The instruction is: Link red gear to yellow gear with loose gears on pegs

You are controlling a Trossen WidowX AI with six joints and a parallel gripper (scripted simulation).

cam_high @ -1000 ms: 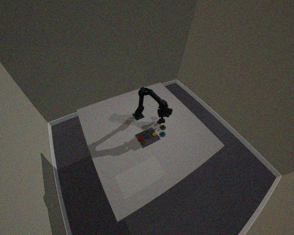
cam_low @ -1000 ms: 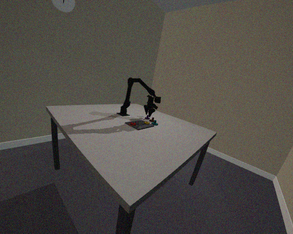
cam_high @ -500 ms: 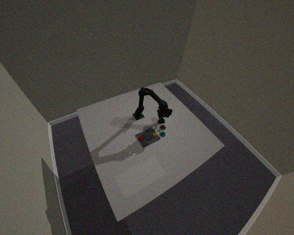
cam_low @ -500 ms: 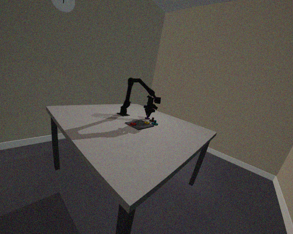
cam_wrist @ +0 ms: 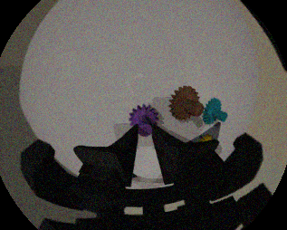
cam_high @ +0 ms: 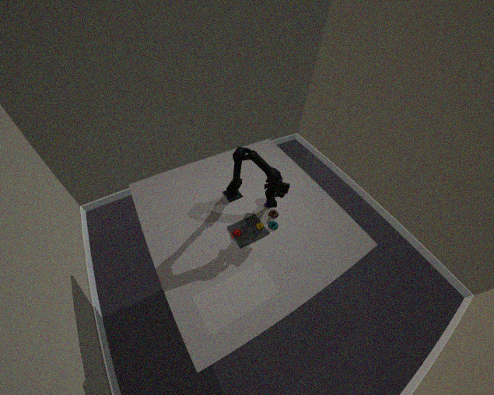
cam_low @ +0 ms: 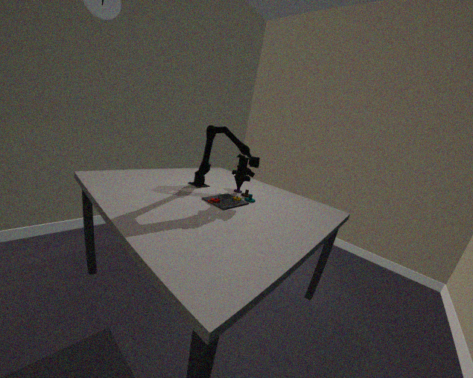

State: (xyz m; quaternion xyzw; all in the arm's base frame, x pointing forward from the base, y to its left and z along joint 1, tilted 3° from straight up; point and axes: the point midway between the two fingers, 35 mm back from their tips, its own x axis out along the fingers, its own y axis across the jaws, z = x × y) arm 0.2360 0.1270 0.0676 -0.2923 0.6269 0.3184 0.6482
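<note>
Right now the red gear is 40 mm ahead of my gripper tip, 310 mm to the right of it and 10 mm below it. From my gripper tip the other things lie so: brown gear 80 mm ahead, 30 mm to the right, 10 mm below; then purple gear 10 mm below; then teal gear 140 mm ahead, 90 mm to the right, 10 mm below.
</note>
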